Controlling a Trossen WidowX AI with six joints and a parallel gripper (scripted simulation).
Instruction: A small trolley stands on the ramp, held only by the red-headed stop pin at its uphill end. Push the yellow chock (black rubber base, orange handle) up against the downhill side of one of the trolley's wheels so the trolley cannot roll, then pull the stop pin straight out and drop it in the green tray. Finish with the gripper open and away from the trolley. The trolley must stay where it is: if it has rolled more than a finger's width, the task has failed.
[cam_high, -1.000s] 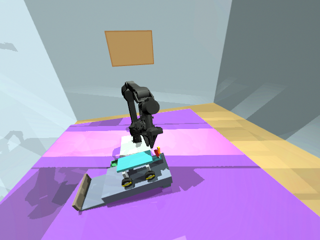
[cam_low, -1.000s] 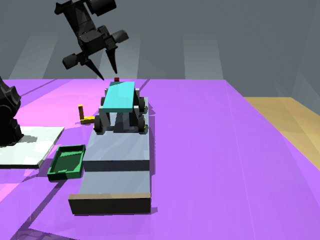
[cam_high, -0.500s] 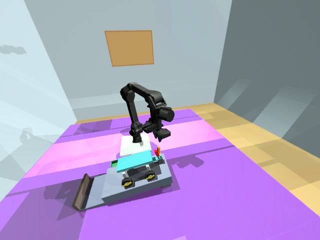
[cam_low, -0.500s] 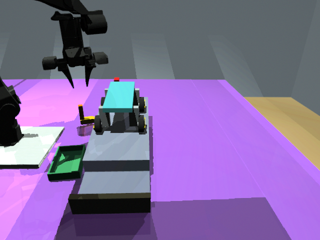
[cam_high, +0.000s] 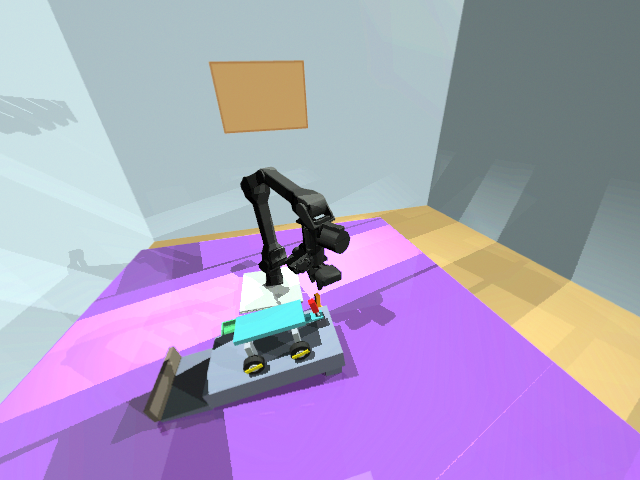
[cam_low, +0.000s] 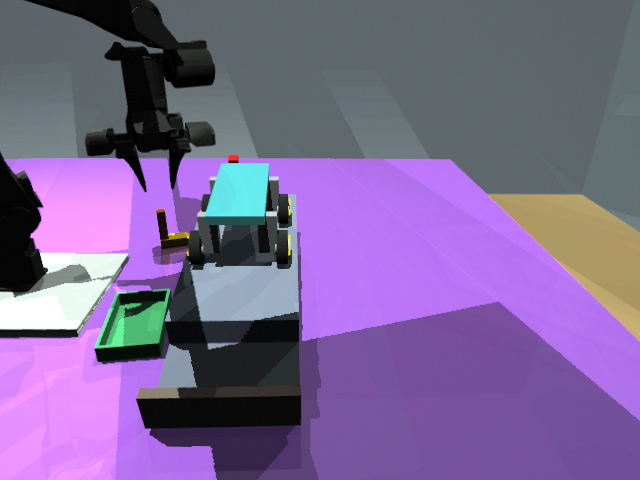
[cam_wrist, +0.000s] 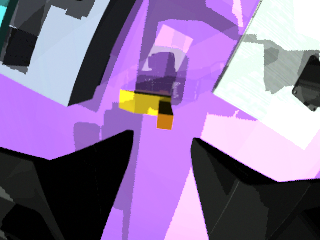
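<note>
Right now the yellow chock is 2 cm ahead of my gripper tip, 1 cm to the left of it and 8 cm below it. Also, from my gripper tip: grey ramp: 15 cm ahead, 14 cm to the right, 5 cm below; then trolley: 15 cm ahead, 13 cm to the right, 1 cm above; then red-headed stop pin: 13 cm ahead, 2 cm to the right, 3 cm above.
</note>
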